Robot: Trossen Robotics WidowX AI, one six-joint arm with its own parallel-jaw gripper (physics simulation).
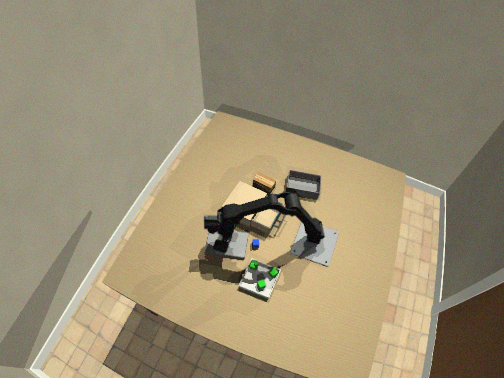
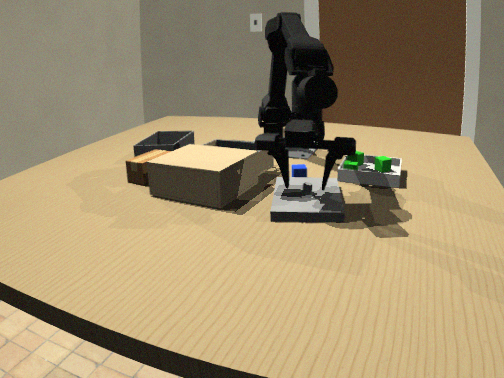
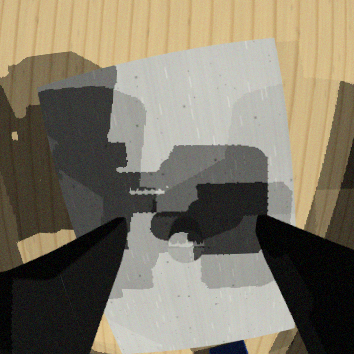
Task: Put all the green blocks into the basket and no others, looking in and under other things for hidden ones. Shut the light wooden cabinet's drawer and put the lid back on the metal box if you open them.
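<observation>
My gripper (image 1: 220,245) (image 2: 305,188) (image 3: 191,224) is open and empty, pointing down over the grey metal box (image 1: 241,243) (image 2: 307,216). Its fingertips stand on either side of the round knob (image 2: 307,188) (image 3: 185,247) on the lid (image 3: 195,75), which is on the box. Several green blocks (image 1: 261,284) (image 2: 383,163) lie in a light grey open tray (image 1: 254,293) (image 2: 370,177). The light wooden cabinet (image 1: 243,194) (image 2: 200,156) has its drawer (image 1: 262,229) pulled out; the arm partly hides it. A dark grey open box (image 1: 304,194) (image 2: 150,149) stands beyond the cabinet. I cannot tell which container is the basket.
A blue block (image 1: 255,244) (image 2: 299,170) (image 3: 228,347) lies between the metal box and the arm's base plate (image 1: 325,247). An orange-brown striped block (image 1: 264,182) (image 2: 140,167) stands beside the cabinet. The arm passes above the cabinet and drawer.
</observation>
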